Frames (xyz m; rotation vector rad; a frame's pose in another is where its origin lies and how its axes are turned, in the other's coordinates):
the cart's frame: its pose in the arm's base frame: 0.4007 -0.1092 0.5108 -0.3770 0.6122 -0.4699
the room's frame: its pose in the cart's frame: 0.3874 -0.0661 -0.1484 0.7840 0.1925 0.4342
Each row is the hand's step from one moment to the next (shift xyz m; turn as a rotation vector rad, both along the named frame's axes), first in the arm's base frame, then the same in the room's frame.
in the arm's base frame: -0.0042 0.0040 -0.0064 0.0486 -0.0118 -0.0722
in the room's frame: 0.0003 -0.0010 -0.0086 0.0839 -0.0175 -0.0193
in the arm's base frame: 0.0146 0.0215 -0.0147 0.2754 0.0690 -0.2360
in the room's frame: 0.0184 0.0180 -0.0152 0.3539 0.0797 -0.0688
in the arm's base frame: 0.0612 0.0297 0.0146 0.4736 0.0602 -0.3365
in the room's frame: 0.0354 0.0557 0.0221 0.5711 0.1162 -0.0383
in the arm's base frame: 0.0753 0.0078 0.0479 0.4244 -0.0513 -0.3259
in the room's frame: 0.0278 0.0566 0.0636 0.5374 0.0083 0.0085
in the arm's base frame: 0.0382 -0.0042 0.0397 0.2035 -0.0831 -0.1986
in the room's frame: 0.0053 0.0280 0.0473 0.2899 -0.0605 0.0083
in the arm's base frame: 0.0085 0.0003 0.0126 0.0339 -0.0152 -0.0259
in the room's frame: -0.0013 0.0087 0.0124 0.0439 -0.0084 0.0070
